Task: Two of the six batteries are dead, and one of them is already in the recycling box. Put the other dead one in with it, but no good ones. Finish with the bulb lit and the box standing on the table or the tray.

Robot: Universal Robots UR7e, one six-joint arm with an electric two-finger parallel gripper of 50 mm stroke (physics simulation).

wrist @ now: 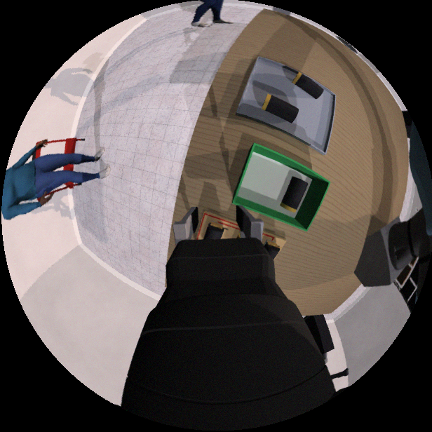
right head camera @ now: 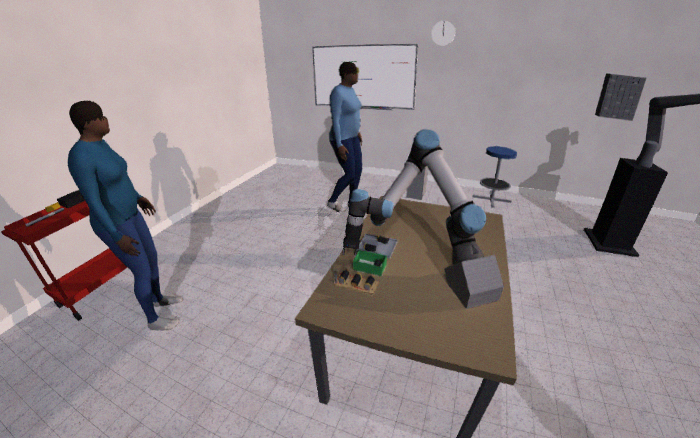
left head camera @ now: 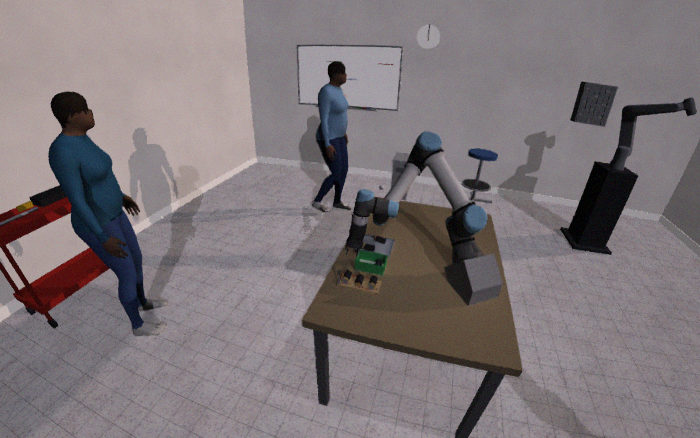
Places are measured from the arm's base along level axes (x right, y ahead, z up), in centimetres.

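Where they show: gripper, fingertip midpoint: [right head camera: 349,254] [left head camera: 351,254]; arm's base, link origin: [right head camera: 468,262] [left head camera: 468,260].
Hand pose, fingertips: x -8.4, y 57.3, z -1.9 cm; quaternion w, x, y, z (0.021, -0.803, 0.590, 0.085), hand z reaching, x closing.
Observation:
Things, the pixels of their top centre, and the offset from my fingertips. "spot": a spot on its surface instead. Level surfaces: height alone.
- green recycling box, top centre: [right head camera: 370,258] [left head camera: 371,257] dx +5.6, dy -9.3, dz -4.2 cm
- grey tray, top centre: [right head camera: 377,244] [left head camera: 375,244] dx +25.5, dy -7.9, dz -9.0 cm
- wooden battery board, surface spot: [right head camera: 361,288] [left head camera: 365,288] spot: dx -12.2, dy -10.3, dz -9.2 cm
- brown table, surface height: dz -10.1 cm
The green recycling box [left head camera: 369,267] [right head camera: 367,270] [wrist: 317,207] stands on the table with one dark battery [wrist: 296,193] lying inside. The grey tray [wrist: 260,82] [left head camera: 386,246] [right head camera: 388,249] behind it holds two batteries [wrist: 281,108] [wrist: 309,87]. The wooden battery board [left head camera: 366,288] [right head camera: 361,288] in front of the box carries three batteries [left head camera: 359,279] [right head camera: 355,279]. Whether the bulb is lit is too small to tell. My gripper [left head camera: 352,251] [right head camera: 348,251] [wrist: 216,213] is open and empty, above the table's left side beside the box. In the wrist view it hides part of the board.
The brown table [left head camera: 418,330] [right head camera: 412,330] [wrist: 345,200] has a grey block [left head camera: 482,278] [right head camera: 481,281] near my arm's base on the right. One person [left head camera: 92,180] [right head camera: 110,180] stands left beside a red cart; another [left head camera: 332,116] [right head camera: 345,116] is behind the table.

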